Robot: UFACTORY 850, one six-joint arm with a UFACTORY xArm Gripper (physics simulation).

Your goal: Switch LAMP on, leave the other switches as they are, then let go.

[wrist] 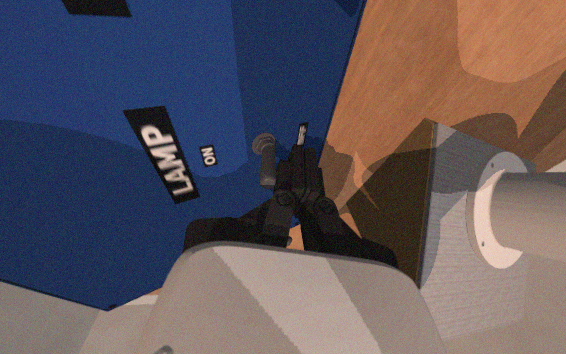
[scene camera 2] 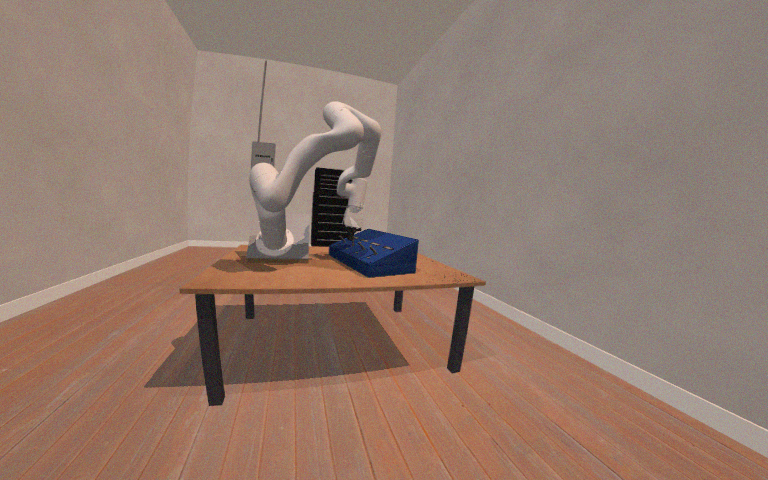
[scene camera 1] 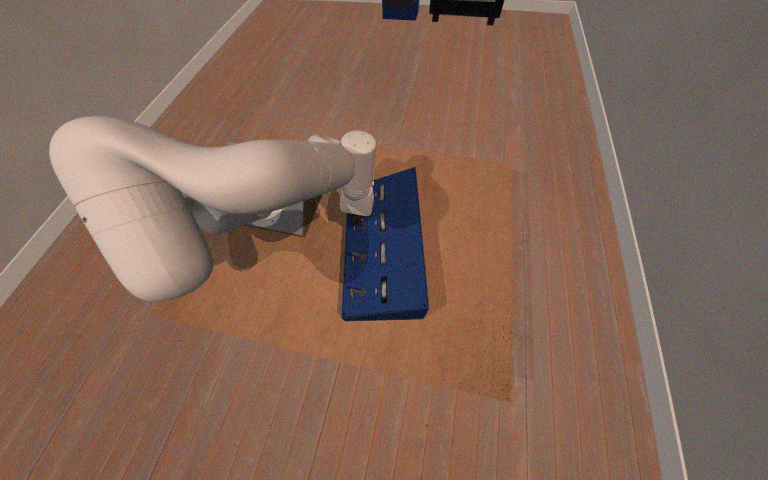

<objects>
The same spot on a blue switch panel: (wrist: 127,127) is (scene camera 2: 369,240).
</objects>
